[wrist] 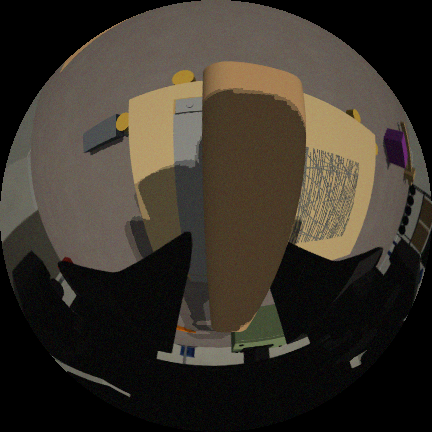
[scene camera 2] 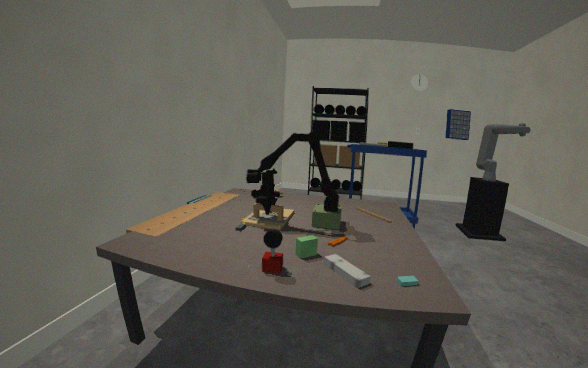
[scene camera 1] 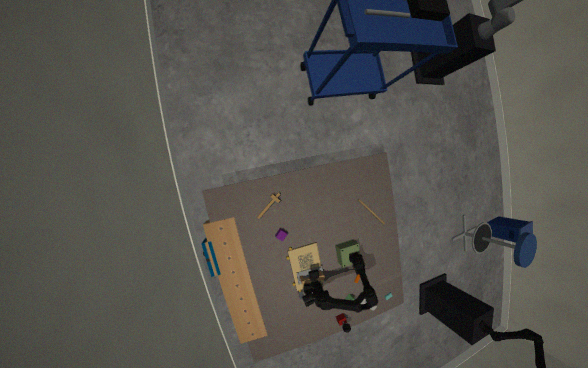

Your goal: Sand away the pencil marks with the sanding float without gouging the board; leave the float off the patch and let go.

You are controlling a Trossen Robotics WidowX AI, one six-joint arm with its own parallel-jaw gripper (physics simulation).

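Where they show: gripper, fingertip midpoint: (wrist: 223, 236) (scene camera 2: 269, 213); arm's base, origin of the base link: (wrist: 255, 347) (scene camera 2: 331, 209) (scene camera 1: 353, 256).
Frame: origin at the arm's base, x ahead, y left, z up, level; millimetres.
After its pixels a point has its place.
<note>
The sanding float (scene camera 1: 302, 275) {x 360, y 70, z -58 mm} (scene camera 2: 276, 212) {x 255, y 100, z -13 mm} (wrist: 255, 200), a grey blade under a tan wooden handle, rests on the pale yellow board (scene camera 1: 313, 247) {x 257, y -109, z -63 mm} (scene camera 2: 287, 215) {x 233, y -13, z -63 mm} (wrist: 150, 135) {x 369, y 151, z -63 mm}. Dark pencil marks (scene camera 1: 305, 260) {x 324, y -30, z -64 mm} (wrist: 332, 195) {x 326, y -26, z -63 mm} show on the board to the right of the handle in the wrist view. The blade shows left of the handle there; its right edge is hidden, so I cannot tell how near it reaches to the marks. My gripper (scene camera 1: 312, 276) {x 297, y 91, z -33 mm} (scene camera 2: 267, 207) {x 297, y 91, z -33 mm} (wrist: 223, 236) {x 297, y 91, z -33 mm} is partly open around the handle, with a gap at the left finger in the wrist view.
A green box (scene camera 1: 345, 252) {x 59, y -48, z 1 mm} (scene camera 2: 326, 218) {x 14, y 54, z -31 mm} stands by the arm's base. A dark block (scene camera 2: 241, 227) {x 380, y 233, z -71 mm} (wrist: 102, 134) {x 385, y 214, z -67 mm} lies beside the board. A purple block (scene camera 1: 281, 234) {x 459, y -255, z -31 mm} (wrist: 396, 147), a long plank (scene camera 1: 235, 280) {x 797, y 11, z -81 mm} (scene camera 2: 185, 214) {x 755, y 189, z -76 mm}, a green block (scene camera 2: 306, 247) {x 30, y 396, z -41 mm} and a grey bar (scene camera 2: 347, 270) {x -129, y 499, z -53 mm} lie on the table.
</note>
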